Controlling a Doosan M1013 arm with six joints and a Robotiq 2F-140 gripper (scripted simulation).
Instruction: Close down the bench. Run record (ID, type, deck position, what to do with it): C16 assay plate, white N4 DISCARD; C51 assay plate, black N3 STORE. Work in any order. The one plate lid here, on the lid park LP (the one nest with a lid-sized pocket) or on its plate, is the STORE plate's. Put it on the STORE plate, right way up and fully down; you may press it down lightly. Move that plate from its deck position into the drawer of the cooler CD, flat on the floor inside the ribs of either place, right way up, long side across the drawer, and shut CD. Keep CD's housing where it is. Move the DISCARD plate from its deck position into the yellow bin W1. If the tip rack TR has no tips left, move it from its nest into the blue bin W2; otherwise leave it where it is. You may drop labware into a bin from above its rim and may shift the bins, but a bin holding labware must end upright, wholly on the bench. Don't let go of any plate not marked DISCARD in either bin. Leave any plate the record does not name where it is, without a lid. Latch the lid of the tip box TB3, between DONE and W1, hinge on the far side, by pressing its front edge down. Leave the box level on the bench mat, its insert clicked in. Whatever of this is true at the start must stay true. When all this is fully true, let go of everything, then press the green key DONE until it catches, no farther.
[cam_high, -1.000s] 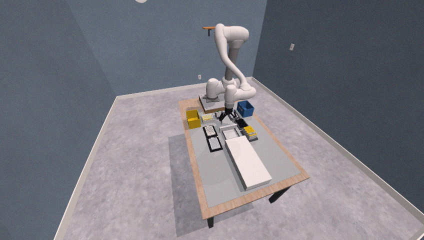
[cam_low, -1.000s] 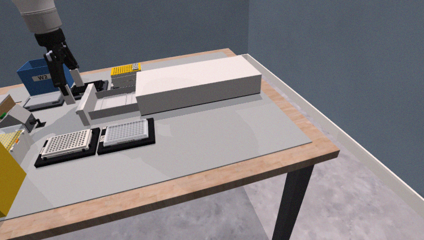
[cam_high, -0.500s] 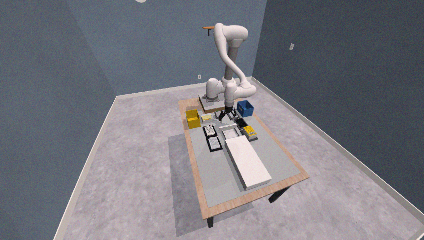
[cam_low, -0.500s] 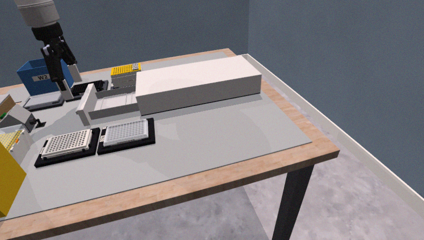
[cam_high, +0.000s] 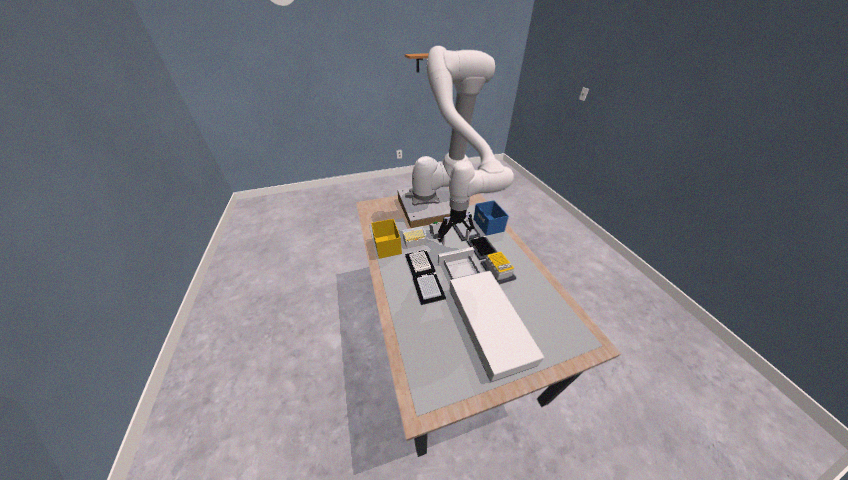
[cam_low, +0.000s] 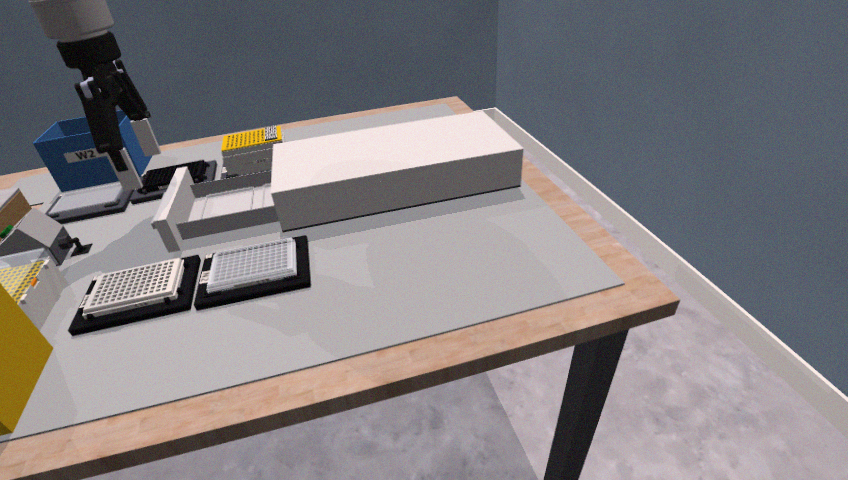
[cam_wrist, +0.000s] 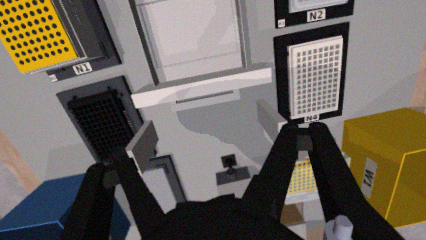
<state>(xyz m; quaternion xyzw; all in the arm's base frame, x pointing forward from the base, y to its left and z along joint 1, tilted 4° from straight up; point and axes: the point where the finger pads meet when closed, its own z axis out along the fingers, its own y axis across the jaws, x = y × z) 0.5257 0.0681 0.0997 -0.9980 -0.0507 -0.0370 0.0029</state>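
Right now the grey plate lid is 210 mm behind my hand, 130 mm to the left of it and 120 mm below it. The rest, counted from my hand: cooler drawer (140 mm ahead, 110 mm below, 10 mm to the left); black plate (180 mm to the left, 110 mm below, 40 mm behind); white plate (190 mm to the right, 110 mm below, 10 mm ahead).
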